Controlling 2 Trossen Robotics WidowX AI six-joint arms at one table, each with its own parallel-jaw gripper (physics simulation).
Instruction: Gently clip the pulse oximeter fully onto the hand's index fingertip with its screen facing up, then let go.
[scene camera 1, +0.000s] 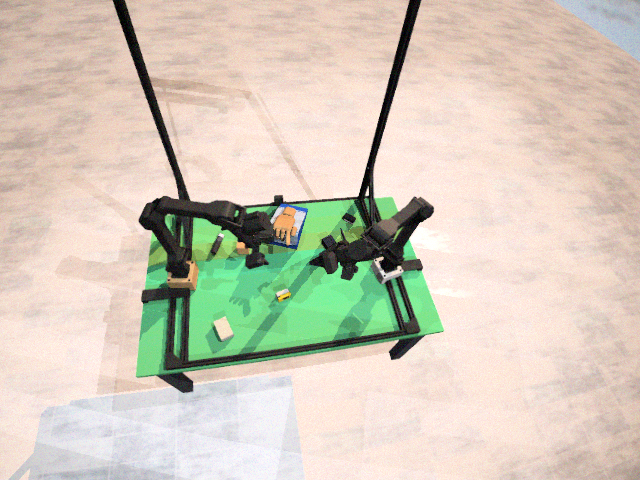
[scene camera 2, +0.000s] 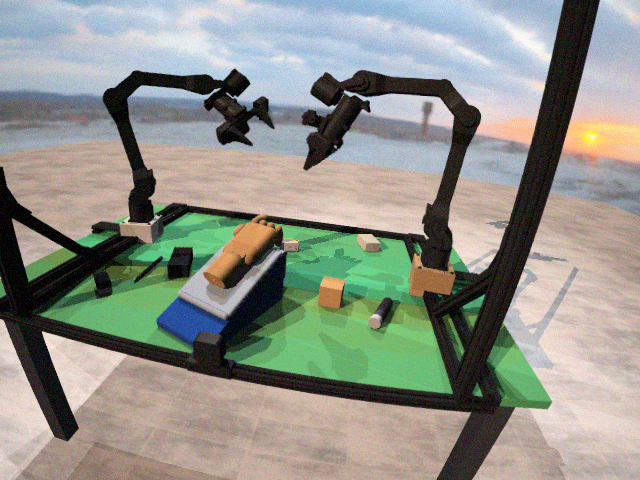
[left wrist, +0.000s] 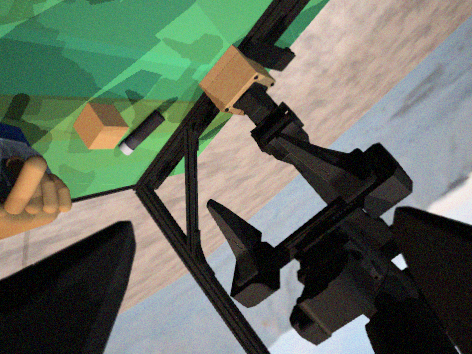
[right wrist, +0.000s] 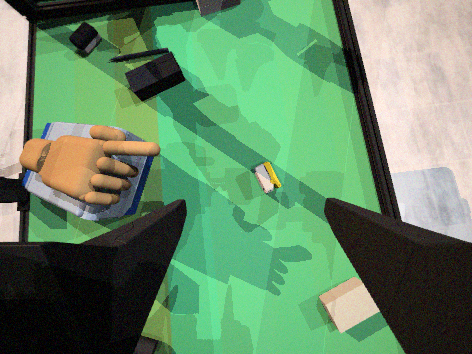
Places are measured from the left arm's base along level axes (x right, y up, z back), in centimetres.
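Pixels of known places: left gripper, between the fingertips: (scene camera 1: 314, 259) (scene camera 2: 263, 136) (left wrist: 264, 227); right gripper, between the fingertips: (scene camera 1: 268, 253) (scene camera 2: 309, 167) (left wrist: 240, 170) (right wrist: 255, 205); left arm's base, origin of its link: (scene camera 1: 388, 265) (scene camera 2: 141, 219); right arm's base, origin of its link: (scene camera 1: 180, 271) (scene camera 2: 434, 263) (left wrist: 250, 96).
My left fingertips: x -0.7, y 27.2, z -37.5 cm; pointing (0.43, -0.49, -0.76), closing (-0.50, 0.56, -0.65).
Note:
For each thing: its top centre in the pictures, then the offset to it from my left fingertips. "pt": a spot on its surface instead.
- pulse oximeter, centre of its top: (right wrist: 268, 176) (scene camera 2: 289, 240) (scene camera 1: 283, 293) dx +4.9, dy -29.9, dz -9.7 cm
- blue wedge with a grey pad, a spot on its surface: (scene camera 2: 180, 322) pt dx +46.5, dy -30.6, dz +11.7 cm
- orange block, centre of its top: (left wrist: 109, 138) (scene camera 2: 332, 282) (scene camera 1: 242, 243) dx +33.1, dy -28.1, dz -19.0 cm
- dark cylinder, centre of its top: (left wrist: 145, 138) (scene camera 2: 382, 306) (scene camera 1: 216, 242) dx +39.1, dy -30.4, dz -29.6 cm
- beige block, centre of its top: (right wrist: 353, 307) (scene camera 2: 368, 238) (scene camera 1: 223, 327) dx -0.9, dy -30.1, dz -36.2 cm
- black box, centre of its top: (right wrist: 152, 71) (scene camera 2: 180, 255) (scene camera 1: 332, 245) dx +19.9, dy -29.6, dz +19.2 cm
- pen, centre of its top: (scene camera 2: 148, 267) (right wrist: 137, 53) dx +22.6, dy -32.2, dz +27.2 cm
- small black block, centre of its top: (scene camera 2: 101, 276) (right wrist: 79, 31) (scene camera 1: 350, 216) dx +32.7, dy -29.9, dz +34.3 cm
The pulse oximeter (scene camera 1: 282, 295) (scene camera 2: 291, 245) (right wrist: 267, 177) is a small white and yellow clip lying on the green table, apart from the hand. The tan model hand (scene camera 1: 285, 222) (scene camera 2: 250, 240) (right wrist: 72, 162) rests on a blue wedge with a grey pad (scene camera 2: 180, 322). Its index finger (right wrist: 132, 148) is bare and points towards the oximeter's side of the table. My left gripper (scene camera 2: 261, 135) is open and empty, high above the table. My right gripper (right wrist: 255, 205) is open and empty, also high up; the oximeter shows between and beyond its fingertips in the right wrist view.
An orange block (scene camera 1: 242, 248) (scene camera 2: 331, 292) (left wrist: 100, 126) and a dark cylinder (scene camera 2: 381, 313) (left wrist: 142, 132) lie beside the wedge. A beige block (scene camera 1: 223, 329) (right wrist: 350, 305) lies farther off. A black box (scene camera 2: 180, 261) (right wrist: 155, 76), a pen (right wrist: 140, 55) and a small black block (right wrist: 85, 38) lie across from them.

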